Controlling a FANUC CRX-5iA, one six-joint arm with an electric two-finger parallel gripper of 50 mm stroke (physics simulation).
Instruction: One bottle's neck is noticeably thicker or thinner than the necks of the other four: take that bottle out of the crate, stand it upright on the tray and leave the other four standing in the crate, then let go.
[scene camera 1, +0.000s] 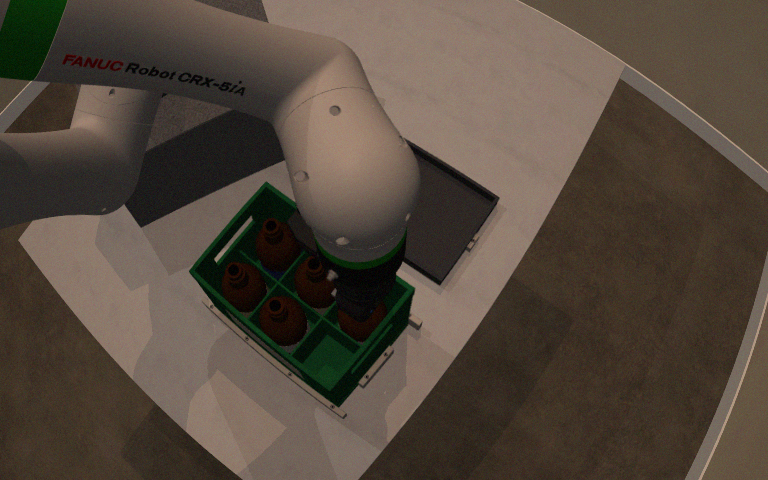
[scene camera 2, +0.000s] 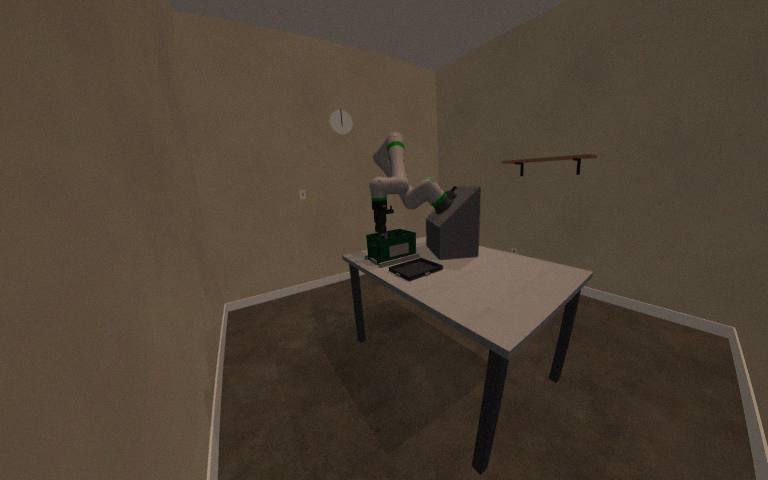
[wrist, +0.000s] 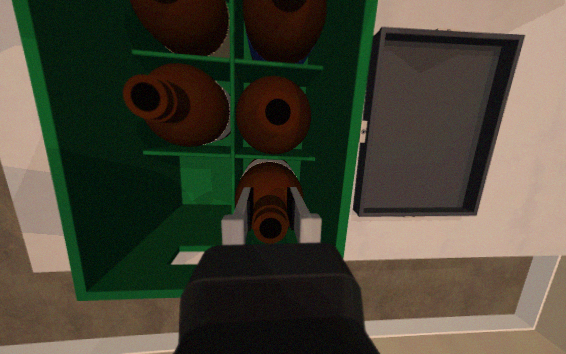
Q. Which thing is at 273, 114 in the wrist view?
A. A brown bottle.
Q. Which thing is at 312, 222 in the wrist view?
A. The gripper.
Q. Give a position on a brown bottle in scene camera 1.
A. At 243, 286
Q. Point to a brown bottle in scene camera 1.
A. At 310, 282
